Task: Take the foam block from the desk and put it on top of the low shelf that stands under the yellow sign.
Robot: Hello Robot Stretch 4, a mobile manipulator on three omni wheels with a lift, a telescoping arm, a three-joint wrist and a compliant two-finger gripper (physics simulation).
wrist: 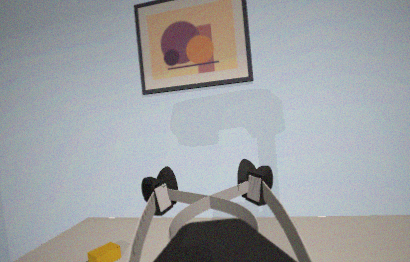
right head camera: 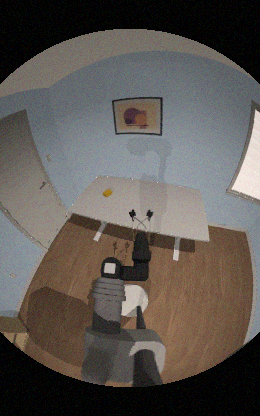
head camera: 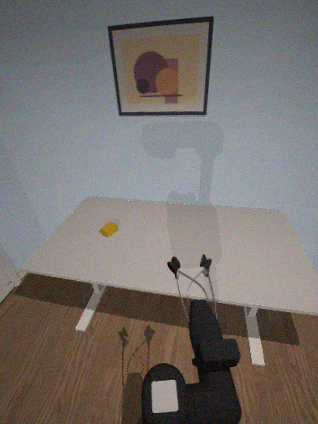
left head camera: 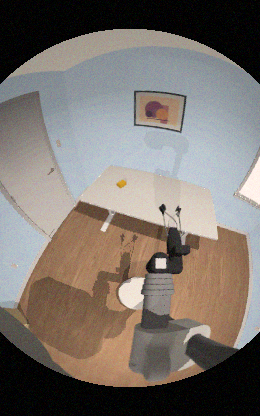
Note:
In view: the gripper (head camera: 188, 257), a white desk (head camera: 256, 257) and a framed picture (head camera: 162, 67).
The gripper also shows in the wrist view (wrist: 206, 178). The white desk is seen too in the right head camera view (right head camera: 178, 211) and in the left head camera view (left head camera: 144, 192). The framed picture is seen too in the right head camera view (right head camera: 135, 115) and in the left head camera view (left head camera: 159, 109).

